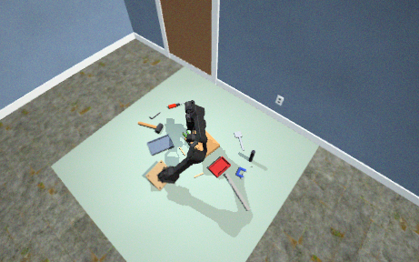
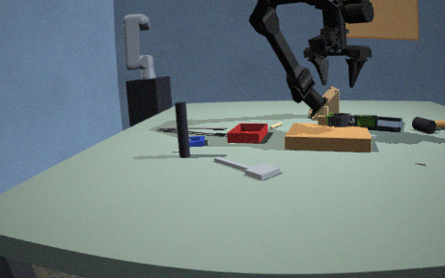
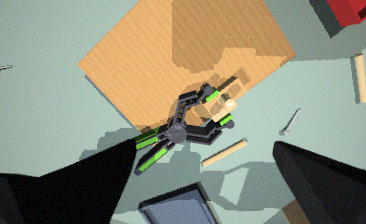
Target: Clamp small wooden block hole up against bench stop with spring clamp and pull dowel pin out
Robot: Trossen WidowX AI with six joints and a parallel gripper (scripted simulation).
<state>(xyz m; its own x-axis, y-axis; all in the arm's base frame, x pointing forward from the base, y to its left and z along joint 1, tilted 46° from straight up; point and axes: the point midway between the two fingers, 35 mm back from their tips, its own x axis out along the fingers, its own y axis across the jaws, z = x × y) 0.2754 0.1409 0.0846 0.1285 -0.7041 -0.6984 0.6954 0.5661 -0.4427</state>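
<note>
Right now my hand is 110 mm above the dowel pin, 30 mm to the left of it and 10 mm past it. Also, from my hand: wooden board 150 mm below, 50 mm ahead, 30 mm to the right; screw 160 mm below, 120 mm behind, 70 mm to the right; small wooden block 130 mm below, 30 mm to the right, 10 mm behind.
</note>
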